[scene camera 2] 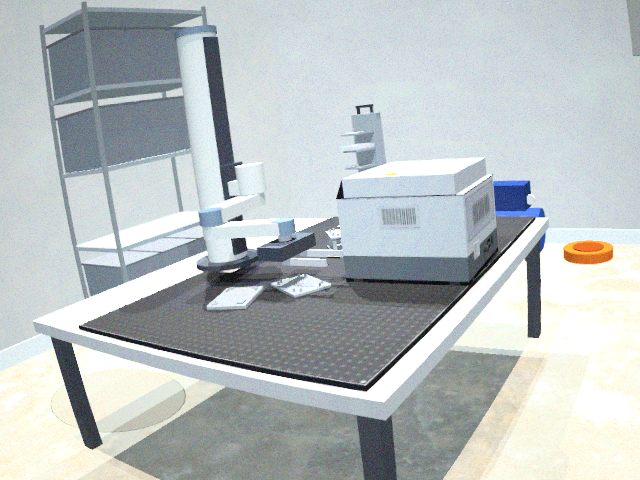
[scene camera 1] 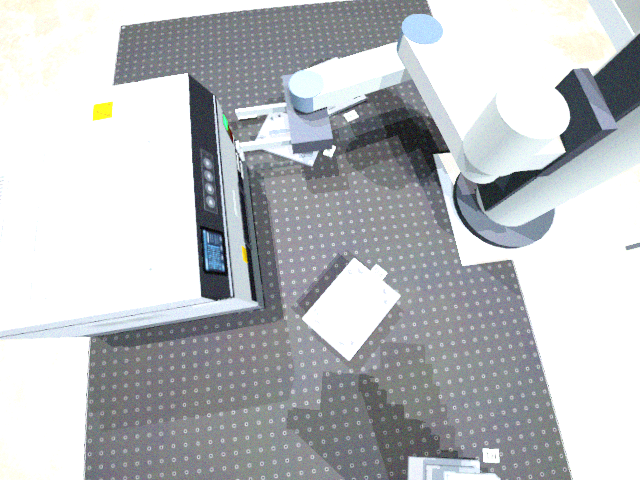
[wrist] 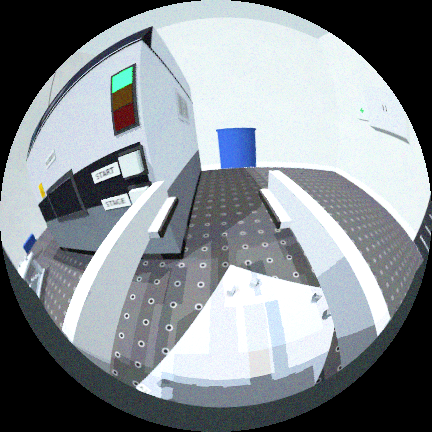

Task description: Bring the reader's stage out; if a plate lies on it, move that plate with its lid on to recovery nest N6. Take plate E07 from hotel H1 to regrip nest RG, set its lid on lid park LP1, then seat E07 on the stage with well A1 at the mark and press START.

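Frame: origin at the arm's base, x right, y back, z down, level; centimetres.
Where they show: gripper, fingertip midpoint: [scene camera 2: 334,258] [scene camera 1: 237,130] [wrist: 216,185]; arm's base, link origin: [scene camera 2: 228,262] [scene camera 1: 501,200].
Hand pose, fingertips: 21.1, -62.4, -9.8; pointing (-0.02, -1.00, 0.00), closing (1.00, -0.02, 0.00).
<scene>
Things, the pixels of their centre, and the offset from my fingertips, as dx, dy, dz. "spot": a spot on its surface instead.
- white reader, body centre: [scene camera 1: 140,225] [wrist: 115,146] [scene camera 2: 421,217] -23.3, -17.5, -6.6
- START button, body centre: [wrist: 131,162] -6.6, +0.4, -3.1
- STAGE button, body centre: [wrist: 141,196] -6.6, +0.4, +0.1
- Lid park LP1, body centre: [wrist: 256,362] [scene camera 1: 290,135] [scene camera 2: 300,283] +2.3, +11.8, +7.6
- Hotel H1, body centre: [scene camera 2: 365,164] -81.8, +32.6, -16.8
- white nest, body centre: [scene camera 1: 350,307] [scene camera 2: 350,237] -42.2, +20.0, +5.1
- flat pad, surface spot: [scene camera 2: 235,298] spot: +18.8, +23.0, +7.4
The white reader [scene camera 1: 103,206] [scene camera 2: 408,232] [wrist: 90,110] has its green light lit; no stage shows outside its front. The START button [wrist: 131,164] is in plain view; the STAGE button [wrist: 138,192] is partly hidden by my left finger. My gripper [scene camera 1: 237,131] [scene camera 2: 332,257] [wrist: 216,185] is shut to its narrow setting, with an empty gap between the fingers. One fingertip is close to the buttons; contact is unclear. Lid park LP1 [scene camera 1: 273,126] [scene camera 2: 300,285] [wrist: 295,320] lies bare below the gripper. Hotel H1 [scene camera 2: 367,121] stands far back; E07 cannot be identified.
A white nest [scene camera 1: 351,310], its label unreadable, stands before the reader. Another flat pad [scene camera 2: 235,298] lies beside LP1. A grey shelf rack [scene camera 2: 95,134] stands behind the arm. A blue bin [wrist: 236,148] stands beyond the bench.
</scene>
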